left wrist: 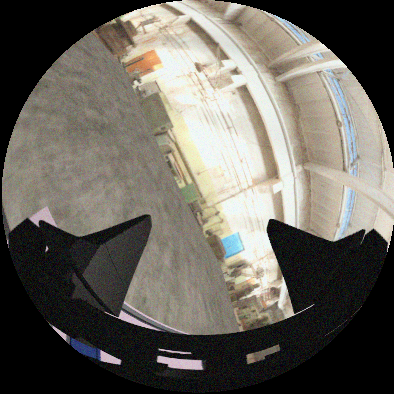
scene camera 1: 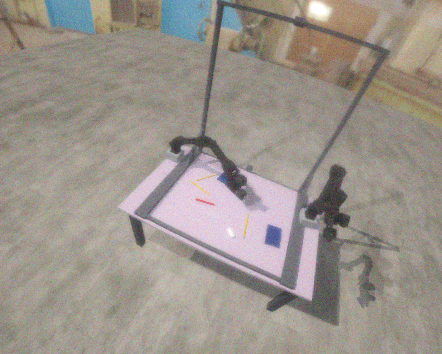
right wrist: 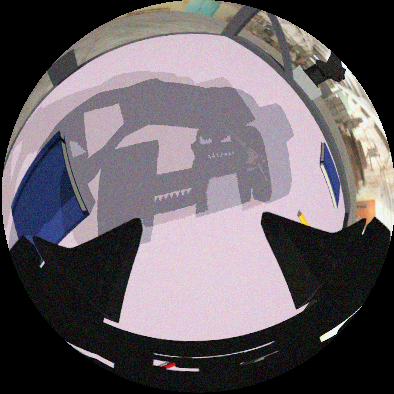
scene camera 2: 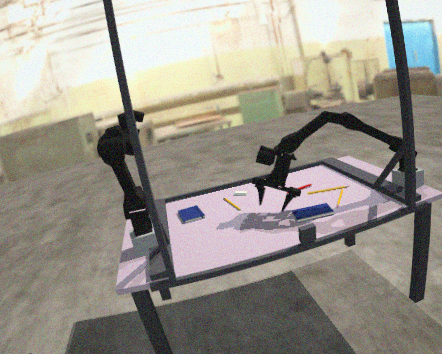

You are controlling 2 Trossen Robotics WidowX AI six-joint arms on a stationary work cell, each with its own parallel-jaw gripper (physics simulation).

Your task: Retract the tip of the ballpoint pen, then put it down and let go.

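A thin red stick-like thing, which looks like the ballpoint pen, lies flat on the pink table; a red sliver of it shows at the bottom of the right wrist view. Its tip cannot be made out. My right gripper is open and empty, pointing down above the table beside a blue book, apart from the red pen. My left gripper is open and empty, with its arm folded up at its mount, away from the pen.
Yellow pencils lie near the red pen. Another pencil lies between a small white block and a second blue book. A dark frame rises over the table.
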